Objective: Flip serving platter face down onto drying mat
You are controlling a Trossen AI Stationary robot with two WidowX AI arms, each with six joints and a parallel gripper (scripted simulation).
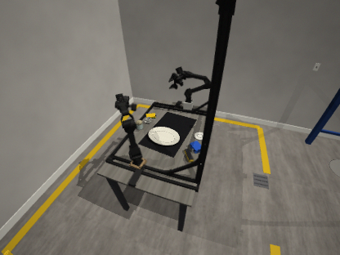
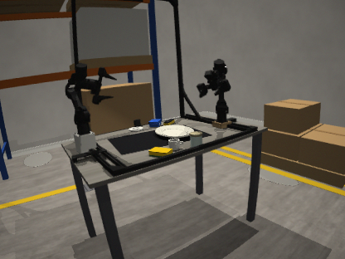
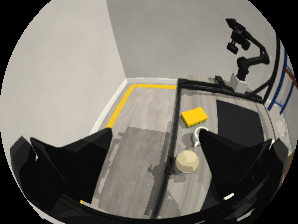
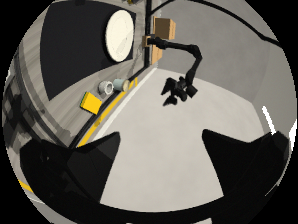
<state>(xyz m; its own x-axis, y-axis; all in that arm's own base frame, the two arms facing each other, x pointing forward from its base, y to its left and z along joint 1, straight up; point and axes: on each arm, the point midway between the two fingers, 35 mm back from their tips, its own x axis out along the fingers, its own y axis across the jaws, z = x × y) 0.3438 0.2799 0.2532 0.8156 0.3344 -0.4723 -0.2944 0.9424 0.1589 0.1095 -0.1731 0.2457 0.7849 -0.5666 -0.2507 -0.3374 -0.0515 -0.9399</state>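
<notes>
Now: the white serving platter 33 cm behind my left hand, 6 cm to the right of it and 28 cm below it. Round my left hand: yellow sponge (3 cm behind, 28 cm to the right, 28 cm below); then black drying mat (33 cm behind, 18 cm to the right, 29 cm below); then mug (7 cm behind, 18 cm to the right, 26 cm below).
</notes>
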